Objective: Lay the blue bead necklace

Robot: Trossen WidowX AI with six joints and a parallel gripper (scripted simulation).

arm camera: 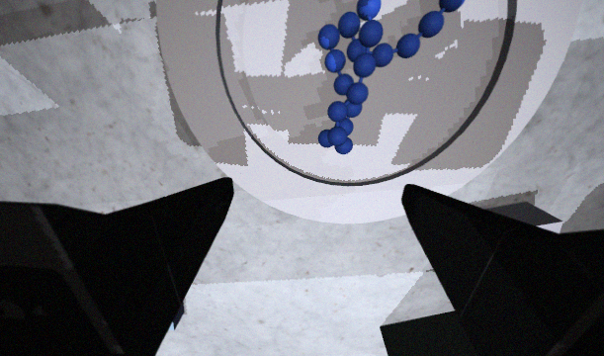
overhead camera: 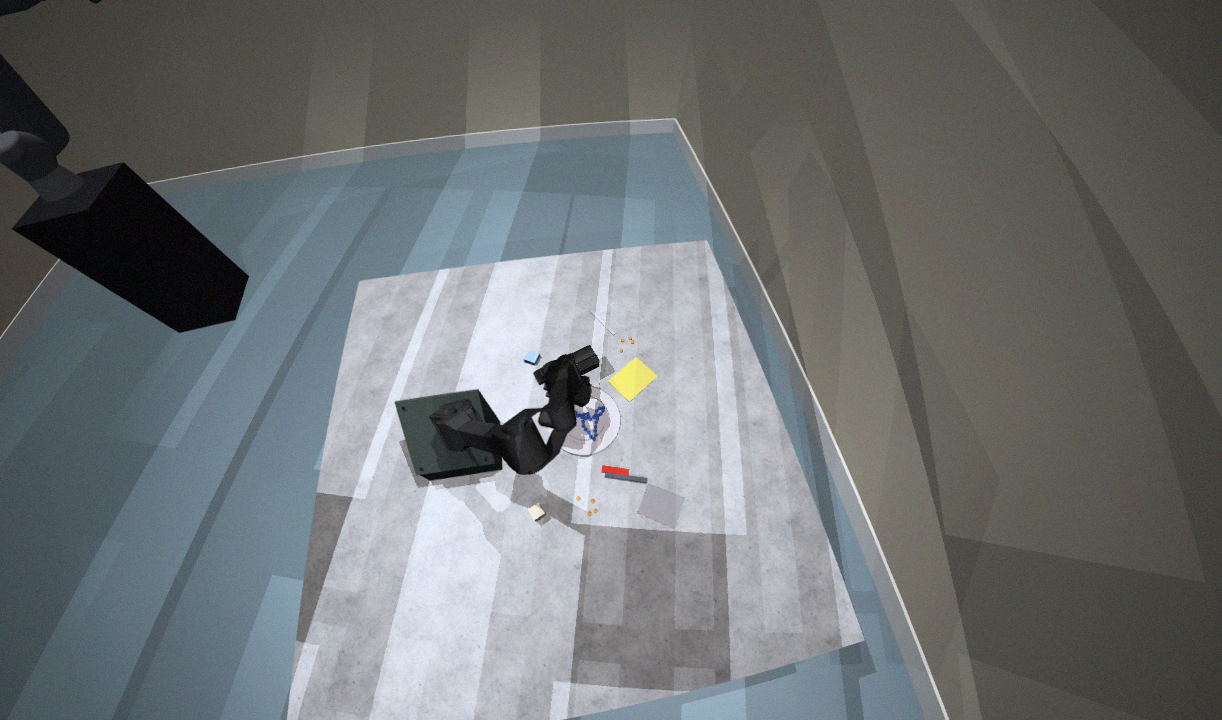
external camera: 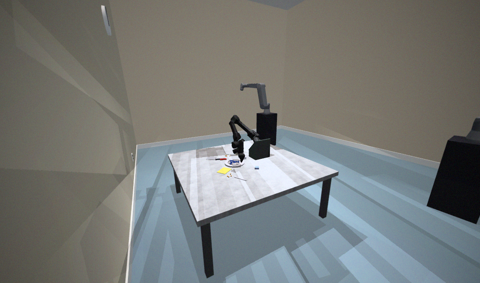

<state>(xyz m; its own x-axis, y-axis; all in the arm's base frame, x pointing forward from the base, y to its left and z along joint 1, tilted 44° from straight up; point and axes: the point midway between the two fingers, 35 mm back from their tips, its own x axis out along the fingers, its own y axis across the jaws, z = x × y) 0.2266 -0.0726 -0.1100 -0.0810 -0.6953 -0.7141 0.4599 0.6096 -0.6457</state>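
Now: gripper tip 50 mm short of the round white bead board, 50 mm to the left of it and 20 mm above it. Round my gripper tip: blue block 60 mm behind, 190 mm to the left, 20 mm below; then yellow sheet 220 mm ahead, 40 mm to the left, 30 mm below; then grey tool 100 mm ahead, 220 mm to the right, 30 mm below.
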